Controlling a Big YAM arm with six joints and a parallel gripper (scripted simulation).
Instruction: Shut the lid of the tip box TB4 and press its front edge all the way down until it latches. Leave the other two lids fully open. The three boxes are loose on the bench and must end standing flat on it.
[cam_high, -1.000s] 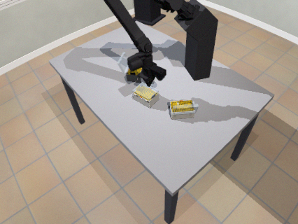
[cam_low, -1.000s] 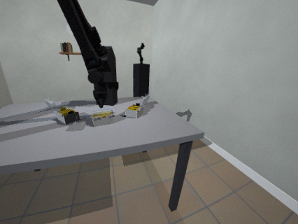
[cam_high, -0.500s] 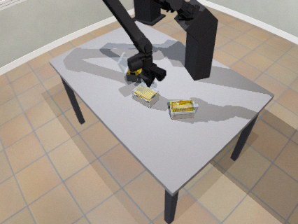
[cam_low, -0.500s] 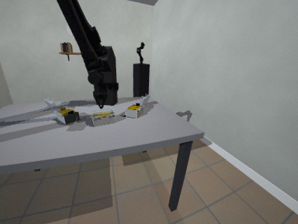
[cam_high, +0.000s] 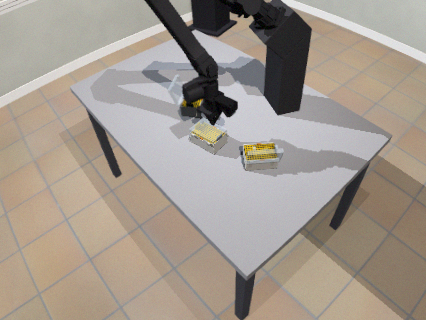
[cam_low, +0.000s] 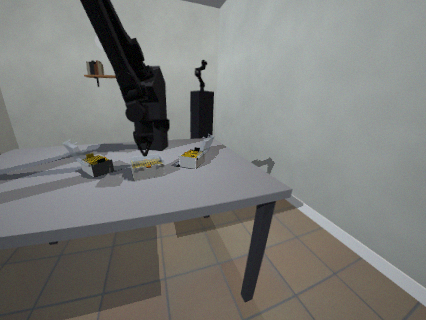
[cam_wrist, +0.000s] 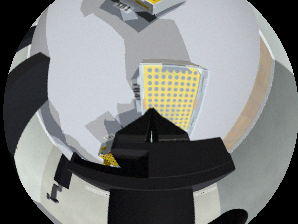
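Now: the lid 30 mm ahead of my hand and 20 mm below it.
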